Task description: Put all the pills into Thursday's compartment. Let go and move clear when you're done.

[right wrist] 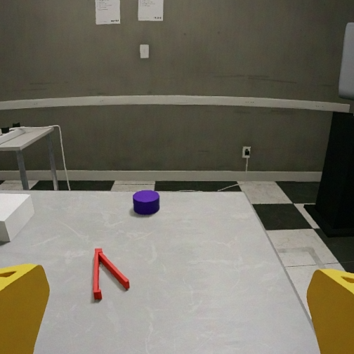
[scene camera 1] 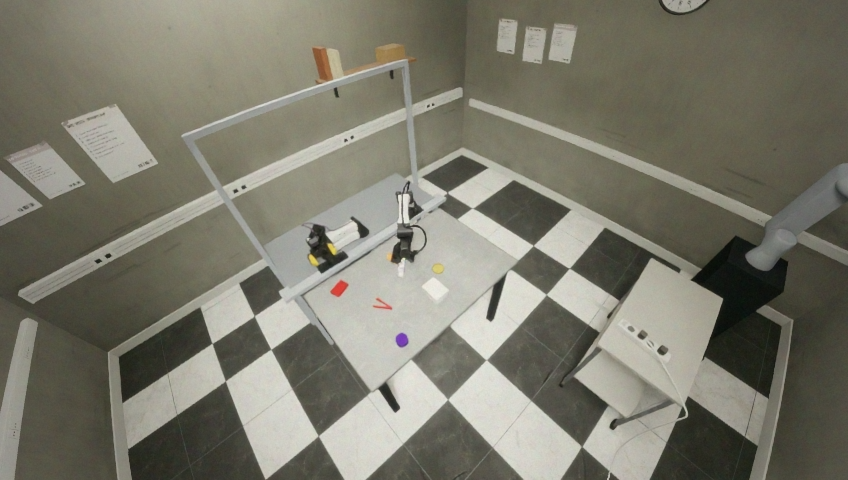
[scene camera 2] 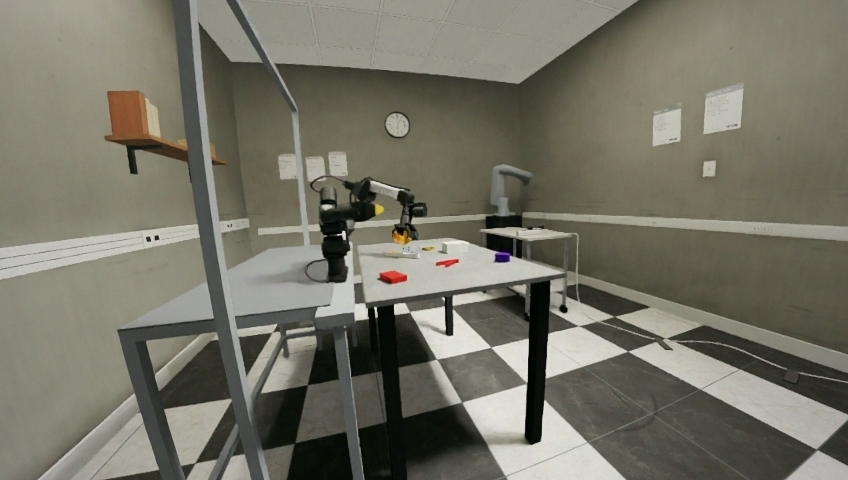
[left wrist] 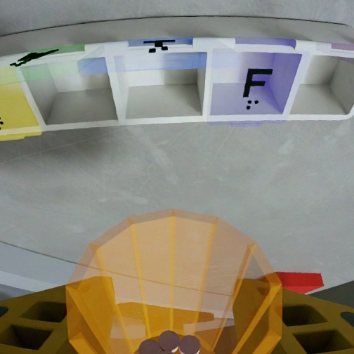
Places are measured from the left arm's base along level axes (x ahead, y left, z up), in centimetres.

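Pixels of known places: left gripper, fingertip midpoint: [scene camera 1: 393, 259] [scene camera 2: 401, 244]; right gripper, fingertip midpoint: [scene camera 1: 326, 259] [scene camera 2: 382, 209]; left arm's base, origin of the base link: [scene camera 1: 410, 214]; right arm's base, origin of the base link: [scene camera 1: 332, 262] [scene camera 2: 338, 275].
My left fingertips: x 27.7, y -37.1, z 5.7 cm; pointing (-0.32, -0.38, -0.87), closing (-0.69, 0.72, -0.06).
Ahead of a thing's pixels: the offset from my left fingertips to its top centre.
My left gripper [scene camera 1: 395, 258] [scene camera 2: 402, 234] [left wrist: 173, 290] is shut on a clear orange cup @[dx +0.2, dy +0.4, dz +4.9 cm] [scene camera 2: 400, 237] [left wrist: 173, 250]. Purplish-brown pills [left wrist: 169, 341] lie deep inside the cup. The white pill organizer @[dx +1.2, dy +5.6, dz -1.9 cm] [scene camera 1: 401, 269] [scene camera 2: 409, 255] [left wrist: 115, 95] lies on the table beyond the cup's rim in the left wrist view. Thursday's compartment [left wrist: 162, 102] is open and empty, its blue lid [left wrist: 159, 45] raised and seen nearly edge-on. It sits just left of the shut purple F lid [left wrist: 255, 95]. The cup is held above the table, apart from the organizer. My right gripper [scene camera 1: 321, 255] [right wrist: 178, 284] is open and empty.
The table holds a red box @[dx -10.2, dy -33.4, dz -5.4 cm] [scene camera 1: 339, 288] [scene camera 2: 392, 277], a red V-shaped piece @[dx +16.3, dy -22.5, dz -5.8 cm] [scene camera 1: 382, 304] [scene camera 2: 447, 262] [right wrist: 97, 275], a purple cylinder @[dx +39.3, dy -26.9, dz -4.1 cm] [scene camera 1: 401, 340] [scene camera 2: 502, 257] [right wrist: 146, 203], a yellow disc @[dx +19.4, dy +17.7, dz -6.2 cm] [scene camera 1: 437, 268] and a white box @[dx +30.3, dy +4.7, dz -2.5 cm] [scene camera 1: 435, 289] [scene camera 2: 455, 246] [right wrist: 12, 215].
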